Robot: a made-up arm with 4 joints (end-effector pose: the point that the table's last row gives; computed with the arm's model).
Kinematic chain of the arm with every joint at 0, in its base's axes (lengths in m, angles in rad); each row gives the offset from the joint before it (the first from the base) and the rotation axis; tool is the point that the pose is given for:
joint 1: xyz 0 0 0.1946 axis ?
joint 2: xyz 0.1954 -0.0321 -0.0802 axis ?
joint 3: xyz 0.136 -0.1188 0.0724 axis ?
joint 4: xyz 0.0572 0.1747 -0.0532 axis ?
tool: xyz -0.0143 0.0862 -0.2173
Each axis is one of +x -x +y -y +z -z.
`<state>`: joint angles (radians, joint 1 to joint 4).
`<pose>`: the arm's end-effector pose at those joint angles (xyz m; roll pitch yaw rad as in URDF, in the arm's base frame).
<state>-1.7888 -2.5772 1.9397 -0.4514</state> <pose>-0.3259 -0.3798 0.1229 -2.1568 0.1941 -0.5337</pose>
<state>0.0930 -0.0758 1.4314 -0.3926</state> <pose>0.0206 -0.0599 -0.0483 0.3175 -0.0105 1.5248</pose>
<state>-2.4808 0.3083 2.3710 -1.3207</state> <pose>-0.2854 0.3009 0.2150 1.5390 -0.2195 -0.1339</pose>
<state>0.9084 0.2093 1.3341 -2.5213</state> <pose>0.1479 0.1001 0.3714 2.7249 0.0487 2.2475</pose>
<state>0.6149 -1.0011 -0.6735 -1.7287</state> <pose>0.1754 0.2659 0.5292 2.5008 -0.7184 -0.3615</pose>
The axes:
joint 1: +z
joint 2: +y
joint 3: +z
joint 4: -x

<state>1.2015 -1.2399 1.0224 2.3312</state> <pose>0.1840 0.0980 0.3328 2.7639 -0.5156 2.5764</pose>
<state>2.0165 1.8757 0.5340 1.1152</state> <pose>0.1031 0.0486 0.0041 1.0094 0.9633 -2.2261</pose>
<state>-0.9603 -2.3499 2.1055 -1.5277</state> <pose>-0.0946 -0.4153 -0.1140 -0.8972 0.3710 0.2162</pose>
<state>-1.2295 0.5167 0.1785 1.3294</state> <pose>-0.0507 -0.3313 -0.0763 -1.2289 0.5077 -1.0249</pose>
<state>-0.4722 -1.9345 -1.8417 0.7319</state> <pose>0.1737 -0.3327 0.3862 1.2151 0.2528 -1.9445</pose>
